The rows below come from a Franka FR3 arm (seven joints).
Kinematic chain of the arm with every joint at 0, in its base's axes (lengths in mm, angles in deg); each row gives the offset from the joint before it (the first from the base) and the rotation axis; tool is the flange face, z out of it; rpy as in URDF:
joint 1: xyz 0 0 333 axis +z
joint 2: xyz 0 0 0 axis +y
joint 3: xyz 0 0 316 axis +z
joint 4: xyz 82.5 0 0 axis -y
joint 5: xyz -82.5 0 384 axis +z
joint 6: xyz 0 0 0 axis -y
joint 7: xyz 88 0 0 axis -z
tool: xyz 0 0 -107 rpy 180 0 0
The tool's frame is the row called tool.
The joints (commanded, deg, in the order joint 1, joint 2, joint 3, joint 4, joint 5, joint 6, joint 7), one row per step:
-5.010, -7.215, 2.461, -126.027, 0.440, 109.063, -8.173
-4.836, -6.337, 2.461, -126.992, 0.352, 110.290, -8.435
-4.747, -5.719, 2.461, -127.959, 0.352, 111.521, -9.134
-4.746, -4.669, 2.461, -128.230, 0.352, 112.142, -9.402
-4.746, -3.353, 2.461, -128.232, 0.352, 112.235, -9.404
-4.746, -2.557, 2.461, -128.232, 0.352, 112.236, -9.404
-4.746, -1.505, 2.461, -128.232, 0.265, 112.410, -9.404
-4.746, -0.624, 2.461, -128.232, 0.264, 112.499, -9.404
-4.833, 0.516, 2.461, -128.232, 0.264, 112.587, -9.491
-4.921, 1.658, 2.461, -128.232, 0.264, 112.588, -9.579
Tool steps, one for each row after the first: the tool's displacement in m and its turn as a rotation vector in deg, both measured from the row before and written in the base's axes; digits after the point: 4 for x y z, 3 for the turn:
-0.0001, 0.0013, -0.0134, 0.029, 0.614, 0.470
-0.0008, 0.0007, -0.0112, 0.165, 0.346, 0.771
0.0012, -0.0001, -0.0102, 0.122, 0.694, 0.262
0.0013, -0.0001, -0.0111, 0.105, 1.221, 0.002
0.0006, 0.0000, -0.0068, 0.066, 0.792, 0.000
0.0010, -0.0002, -0.0088, 0.009, 0.877, 0.051
0.0006, 0.0000, -0.0074, 0.068, 0.789, 0.000
0.0005, -0.0008, -0.0097, 0.115, 1.047, -0.004
0.0001, -0.0008, -0.0098, 0.122, 1.135, -0.004

